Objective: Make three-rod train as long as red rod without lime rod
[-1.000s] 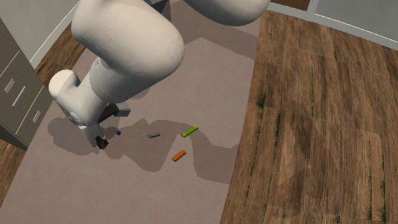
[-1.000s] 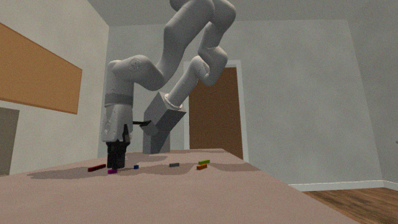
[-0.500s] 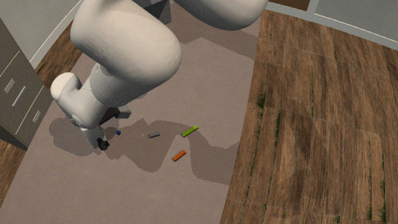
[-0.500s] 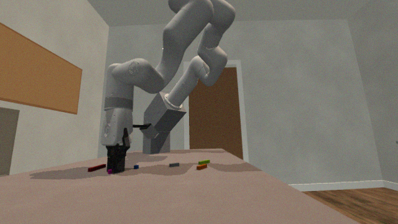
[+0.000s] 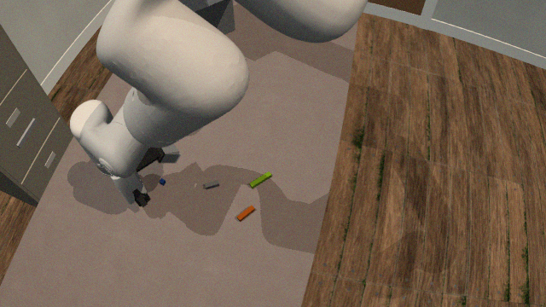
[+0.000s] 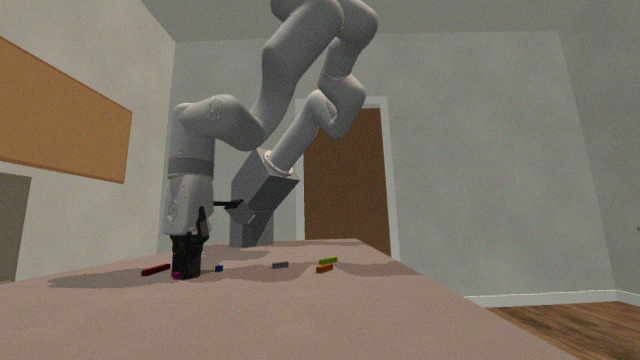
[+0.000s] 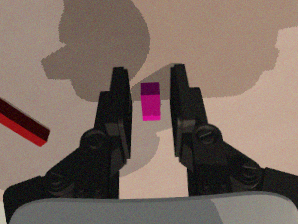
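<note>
The magenta rod is 10 mm ahead of my hand and 20 mm below it. From my hand the other things lie so: grey rod (100 mm behind, 130 mm to the left, 20 mm below); orange rod (80 mm behind, 230 mm to the left, 20 mm below); red rod (30 mm behind, 90 mm to the right, 20 mm below).
</note>
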